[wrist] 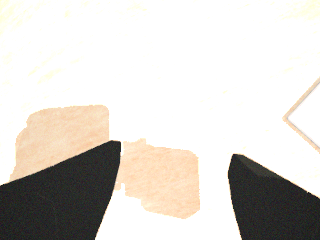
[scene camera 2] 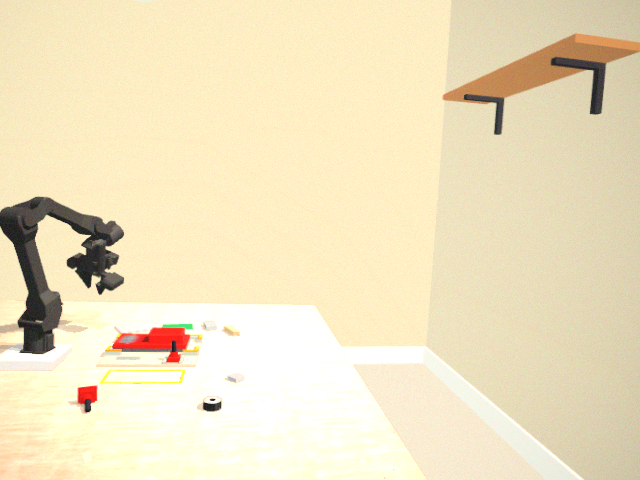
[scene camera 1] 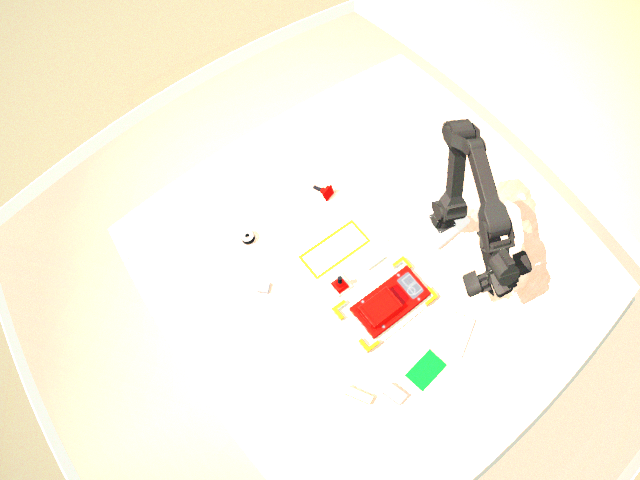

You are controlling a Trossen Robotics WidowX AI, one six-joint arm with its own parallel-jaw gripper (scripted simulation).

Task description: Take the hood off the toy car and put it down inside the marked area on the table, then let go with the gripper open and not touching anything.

Scene:
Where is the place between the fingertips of the gripper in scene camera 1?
501,291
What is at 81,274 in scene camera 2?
The gripper.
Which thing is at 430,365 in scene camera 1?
A green patch.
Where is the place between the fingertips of the gripper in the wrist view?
175,157

